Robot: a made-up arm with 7 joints. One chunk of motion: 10 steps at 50 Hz.
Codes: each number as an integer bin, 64 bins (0 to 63) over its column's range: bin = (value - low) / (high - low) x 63, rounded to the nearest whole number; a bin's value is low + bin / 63 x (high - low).
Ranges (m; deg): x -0.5..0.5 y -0.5..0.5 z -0.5..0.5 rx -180..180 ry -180..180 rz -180..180
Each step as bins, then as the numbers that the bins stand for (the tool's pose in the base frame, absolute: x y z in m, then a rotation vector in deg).
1 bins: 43 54 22 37 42 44
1 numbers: 0.1825 0.3571 -0.1508 31.43 60.00 71.43
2 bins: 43 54 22 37 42 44
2 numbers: 0.1825 0.3571 -0.1508 31.43 60.00 71.43
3 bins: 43 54 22 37 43 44
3 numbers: 0.1825 0.3571 -0.1508 31.43 65.71 71.43
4 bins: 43 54 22 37 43 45
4 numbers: 0.1825 0.3571 -0.1508 31.43 65.71 77.14
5 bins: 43 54 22 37 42 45
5 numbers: 0.1825 0.3571 -0.1508 31.43 60.00 77.14
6 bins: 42 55 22 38 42 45
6 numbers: 0.1667 0.3730 -0.1508 37.14 60.00 77.14
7 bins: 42 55 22 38 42 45
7 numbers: 0.1667 0.3730 -0.1508 37.14 60.00 77.14
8 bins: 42 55 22 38 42 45
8 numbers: 0.1667 0.3730 -0.1508 37.14 60.00 77.14
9 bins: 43 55 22 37 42 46
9 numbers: 0.1825 0.3730 -0.1508 31.43 60.00 82.86
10 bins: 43 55 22 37 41 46
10 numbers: 0.1825 0.3730 -0.1508 31.43 54.29 82.86
